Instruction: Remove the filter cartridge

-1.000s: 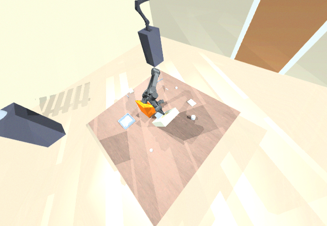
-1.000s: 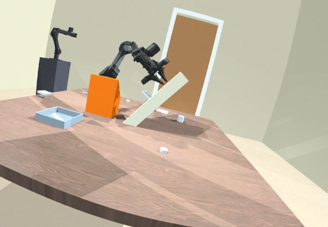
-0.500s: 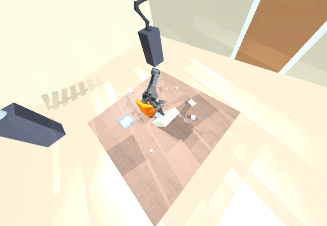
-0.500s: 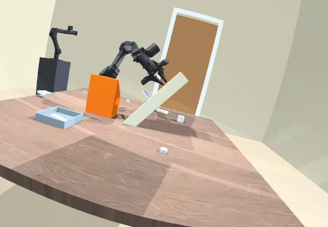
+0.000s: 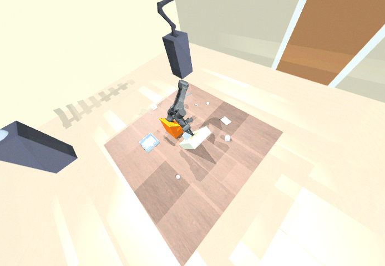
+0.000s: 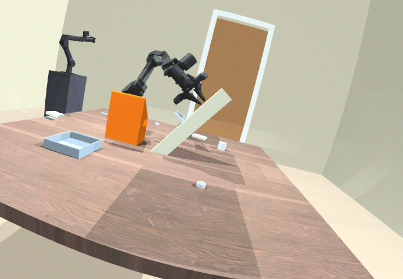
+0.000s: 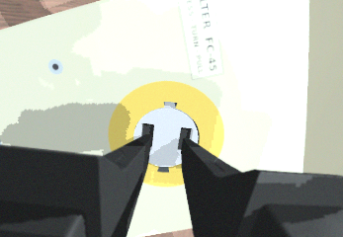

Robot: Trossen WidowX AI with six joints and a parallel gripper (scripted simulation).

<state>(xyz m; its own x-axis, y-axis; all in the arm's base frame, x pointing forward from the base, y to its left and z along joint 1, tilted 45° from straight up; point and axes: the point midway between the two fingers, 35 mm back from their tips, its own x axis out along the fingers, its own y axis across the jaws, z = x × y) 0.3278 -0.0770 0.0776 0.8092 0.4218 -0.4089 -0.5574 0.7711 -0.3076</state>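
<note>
The round white filter cartridge lies 2 cm ahead of my gripper tip and 1 cm below it. From my gripper tip the other things lie so: cream service panel 3 cm behind, 9 cm below; light blue tray 41 cm behind, 28 cm to the right, 23 cm below.
</note>
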